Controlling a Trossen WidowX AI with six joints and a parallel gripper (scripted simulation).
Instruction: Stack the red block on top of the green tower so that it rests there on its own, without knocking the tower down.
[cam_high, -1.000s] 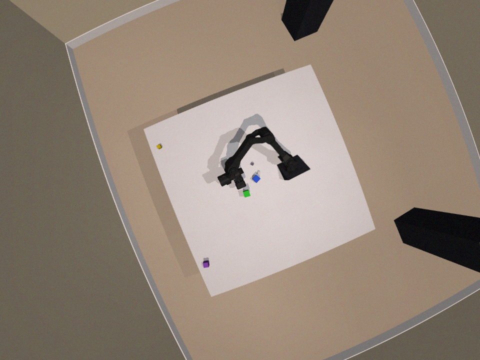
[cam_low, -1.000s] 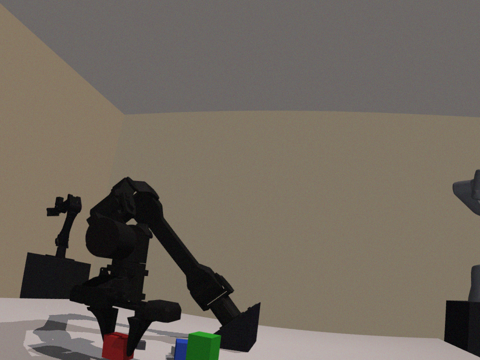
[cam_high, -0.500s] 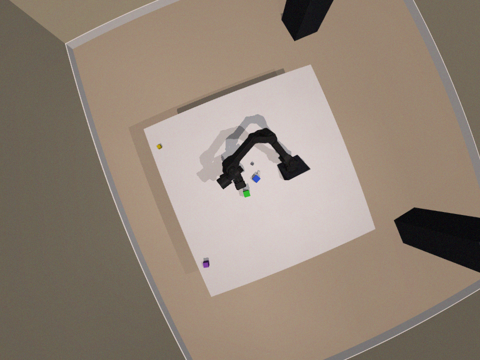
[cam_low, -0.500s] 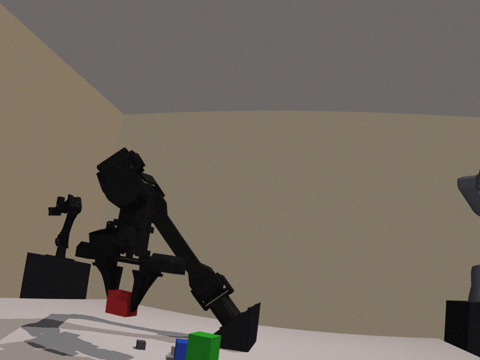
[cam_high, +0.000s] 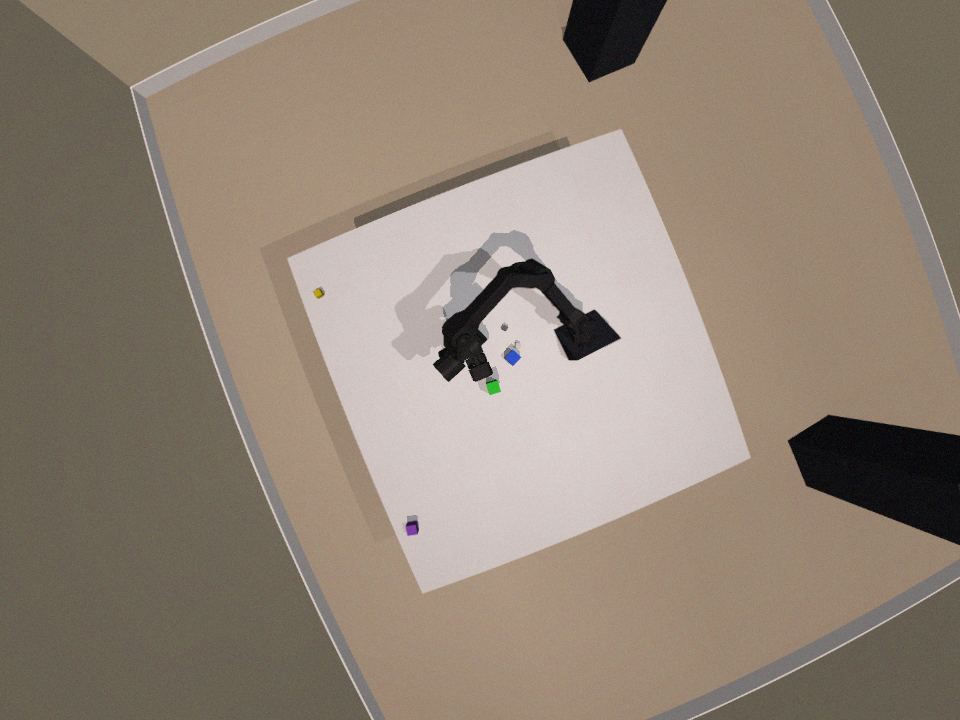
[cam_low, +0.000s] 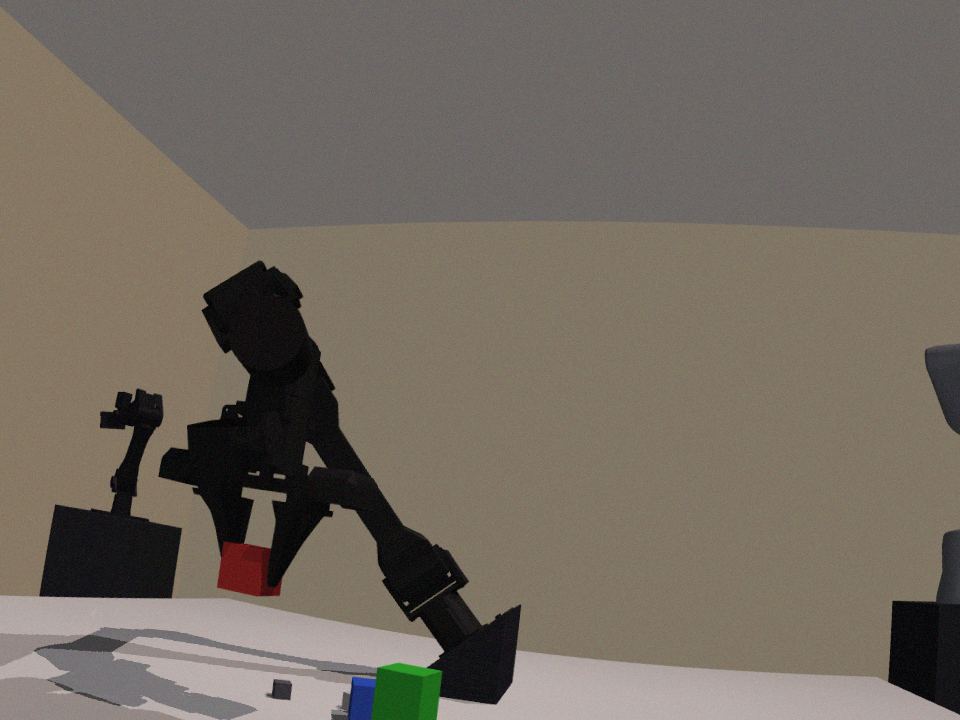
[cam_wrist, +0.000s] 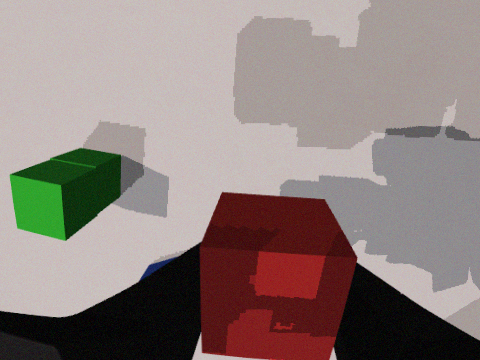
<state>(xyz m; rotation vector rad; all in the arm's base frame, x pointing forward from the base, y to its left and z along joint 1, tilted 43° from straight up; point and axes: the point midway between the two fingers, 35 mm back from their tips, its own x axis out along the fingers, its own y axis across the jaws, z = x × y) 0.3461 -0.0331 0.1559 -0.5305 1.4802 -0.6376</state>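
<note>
Now: the blue block 110 mm behind my gripper tip, 100 mm below it and 80 mm to the left of it. From my gripper tip the other things lie so: yellow block: 420 mm to the right, 390 mm ahead, 110 mm below; red block: 10 mm above; small grey cube: 130 mm behind, 120 mm below, 20 mm to the right.
</note>
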